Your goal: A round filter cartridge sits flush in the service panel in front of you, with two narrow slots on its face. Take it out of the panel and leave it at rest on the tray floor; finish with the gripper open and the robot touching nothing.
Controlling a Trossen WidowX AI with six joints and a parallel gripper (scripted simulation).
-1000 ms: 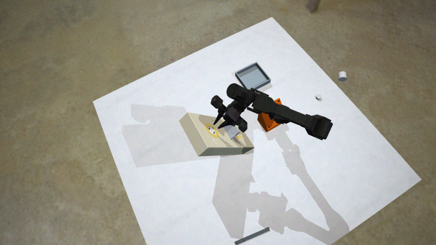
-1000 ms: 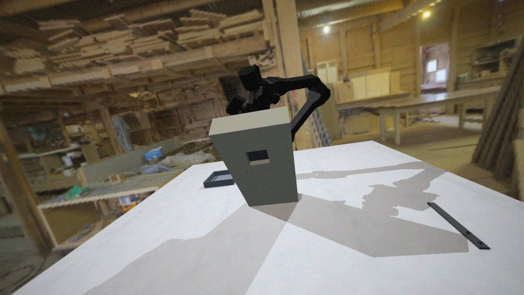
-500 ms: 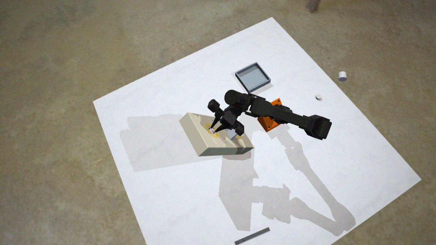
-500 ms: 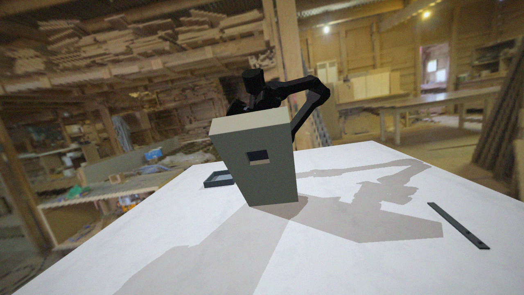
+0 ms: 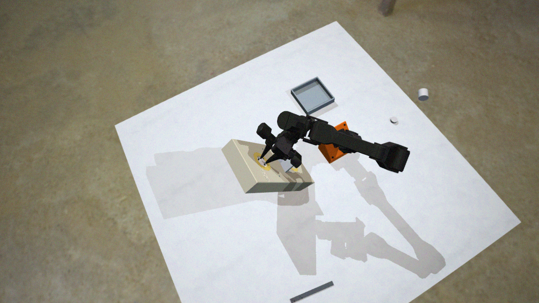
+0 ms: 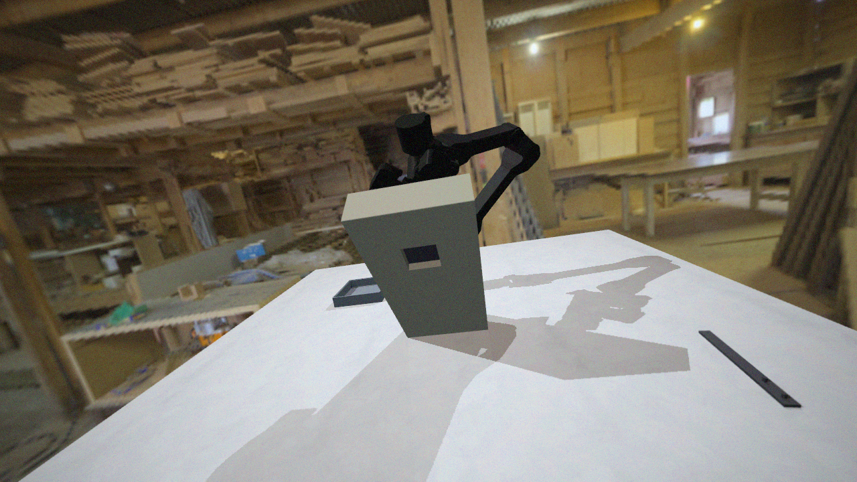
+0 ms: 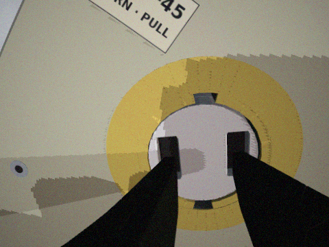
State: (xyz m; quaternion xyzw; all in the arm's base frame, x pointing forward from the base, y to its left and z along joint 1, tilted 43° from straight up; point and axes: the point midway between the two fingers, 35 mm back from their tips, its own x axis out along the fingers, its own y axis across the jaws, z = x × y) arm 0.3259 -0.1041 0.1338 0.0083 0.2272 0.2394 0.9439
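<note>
The round pale filter cartridge is 20 mm ahead of my gripper tip and 10 mm below it. From my gripper tip the other things lie so: beige service panel 30 mm behind, 90 mm below; grey-blue tray 390 mm behind, 300 mm to the right, 250 mm below; small white cylinder 650 mm behind, 10 mm to the right, 250 mm below.
</note>
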